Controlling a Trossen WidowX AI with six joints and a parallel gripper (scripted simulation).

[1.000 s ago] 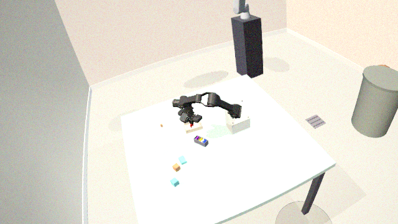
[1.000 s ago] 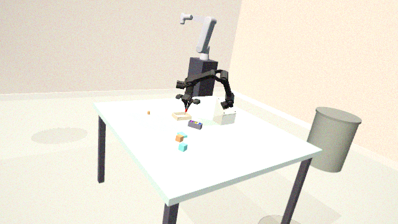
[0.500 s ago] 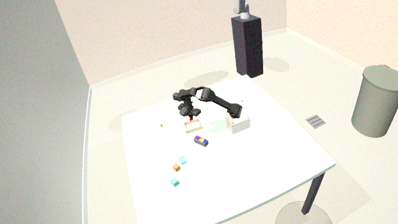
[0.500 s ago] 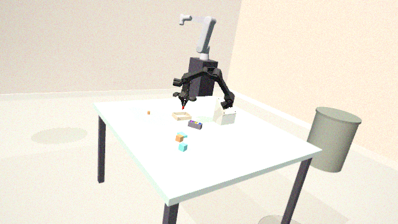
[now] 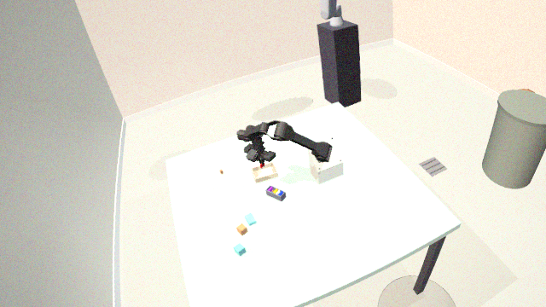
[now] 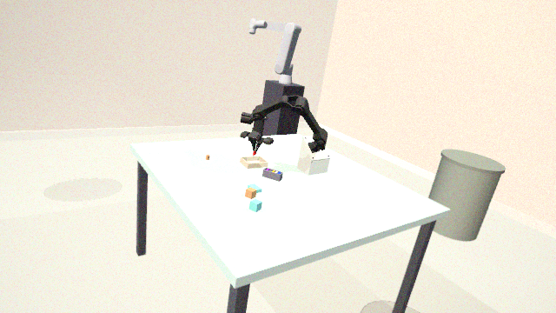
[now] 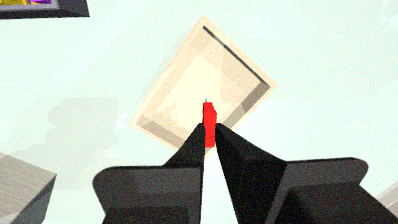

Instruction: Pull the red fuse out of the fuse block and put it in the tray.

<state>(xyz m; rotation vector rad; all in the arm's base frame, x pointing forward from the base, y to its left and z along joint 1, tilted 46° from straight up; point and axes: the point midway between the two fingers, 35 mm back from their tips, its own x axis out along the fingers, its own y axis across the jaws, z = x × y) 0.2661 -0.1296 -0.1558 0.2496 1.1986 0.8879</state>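
Now: the red fuse 1 cm below my gripper tip. Round my gripper tip: tan tray 7 cm below.
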